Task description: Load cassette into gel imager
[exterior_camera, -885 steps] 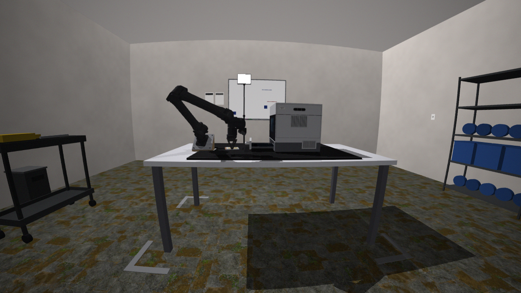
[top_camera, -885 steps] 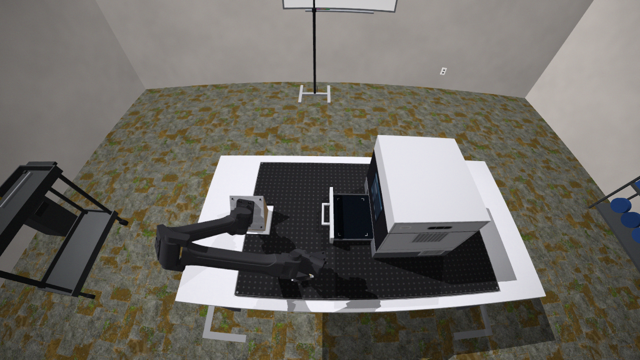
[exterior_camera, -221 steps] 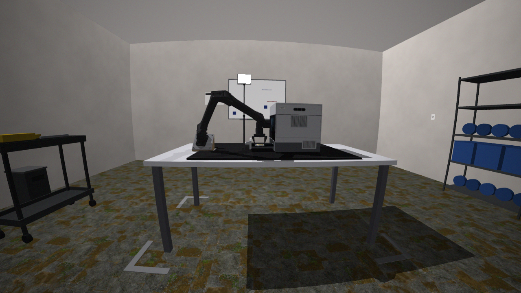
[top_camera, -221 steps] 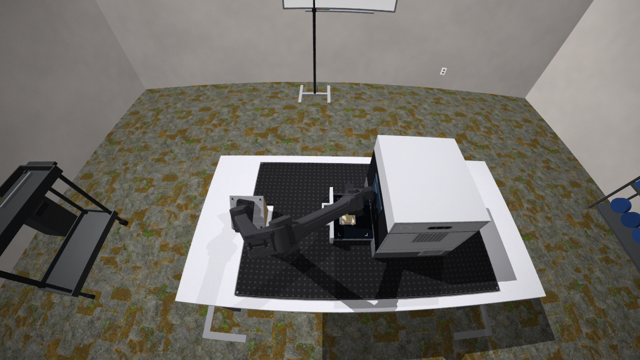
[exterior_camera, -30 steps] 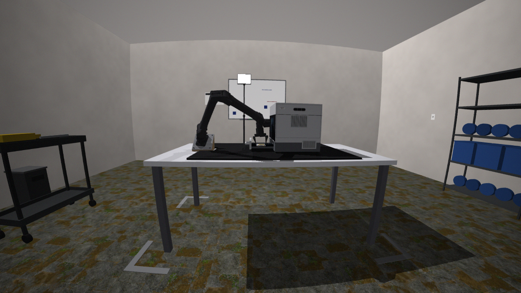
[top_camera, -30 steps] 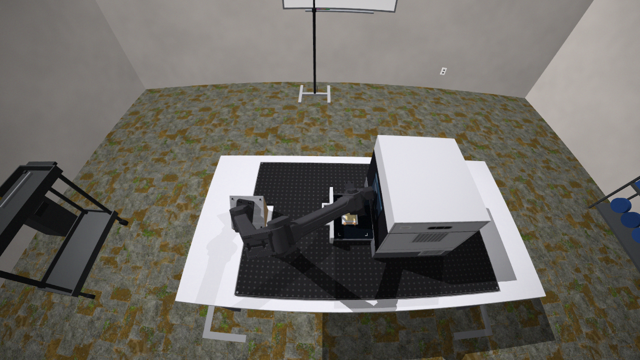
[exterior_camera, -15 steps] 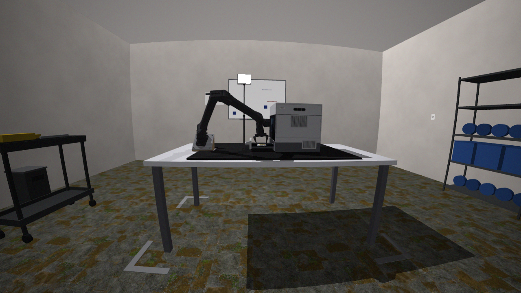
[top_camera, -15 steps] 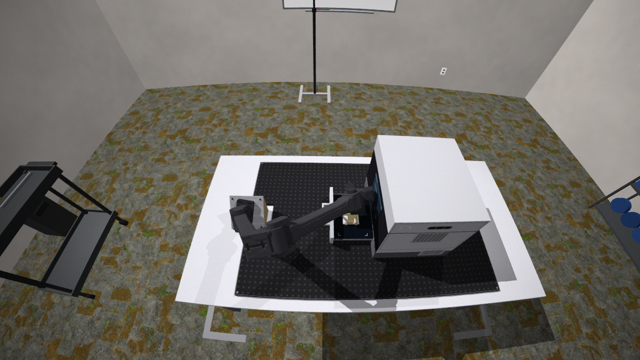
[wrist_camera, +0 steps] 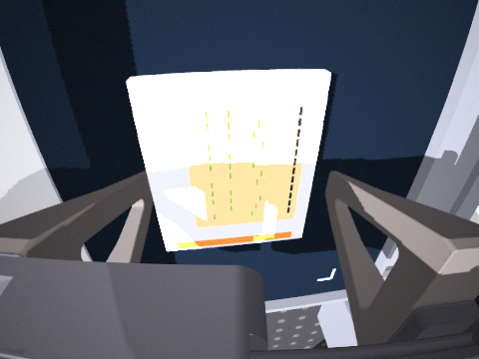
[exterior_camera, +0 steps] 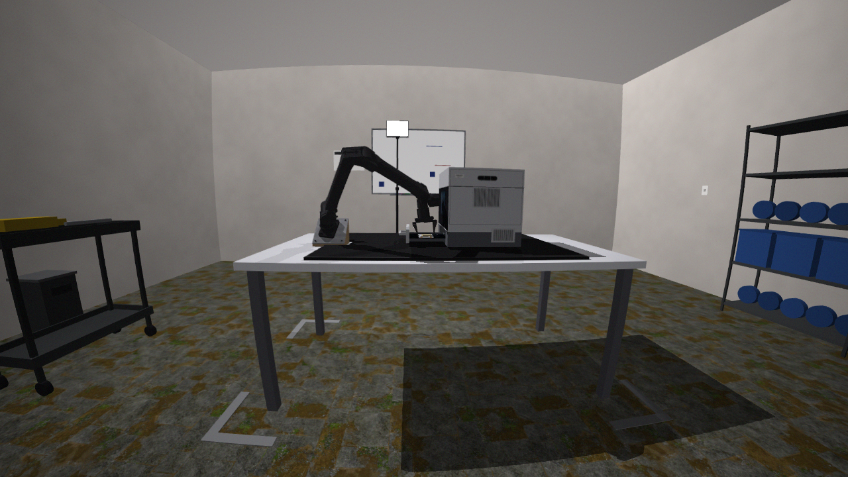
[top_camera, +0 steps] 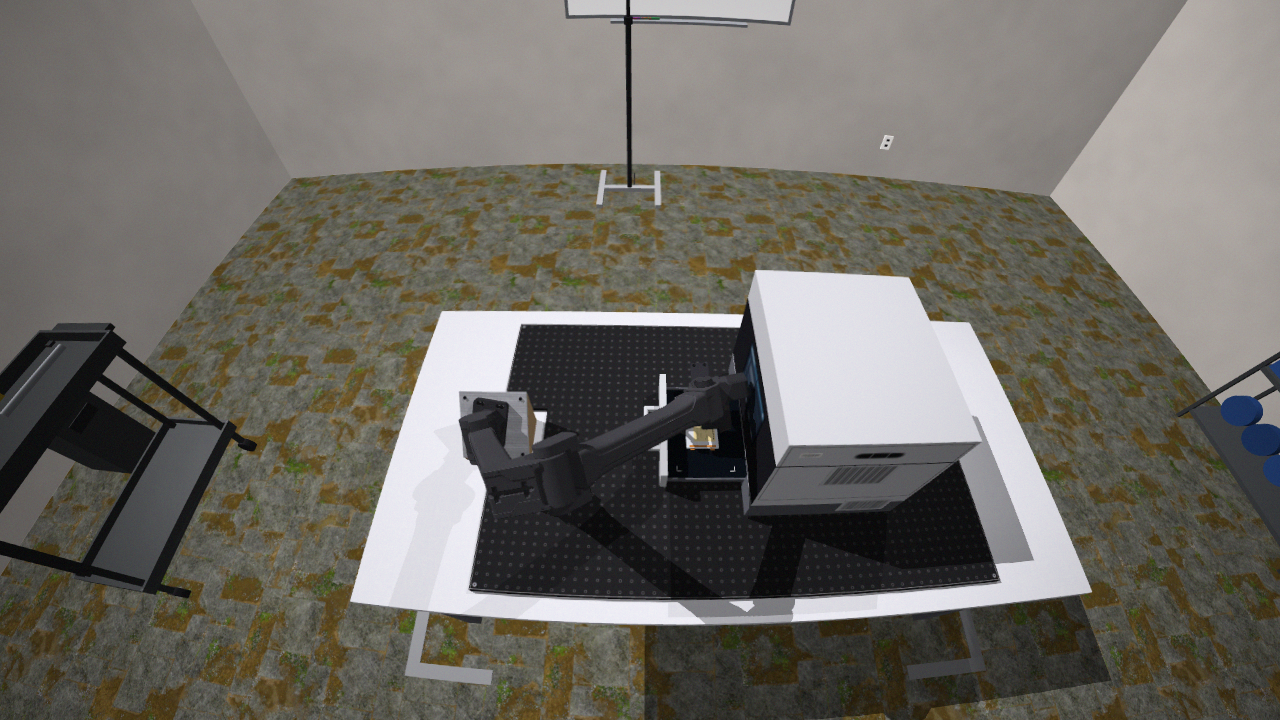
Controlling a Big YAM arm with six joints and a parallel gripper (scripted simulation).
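The finished cassette is 1 cm to the right of my hand and 1 cm below it. Also, from my hand: imager drawer: 1 cm below, 1 cm ahead.
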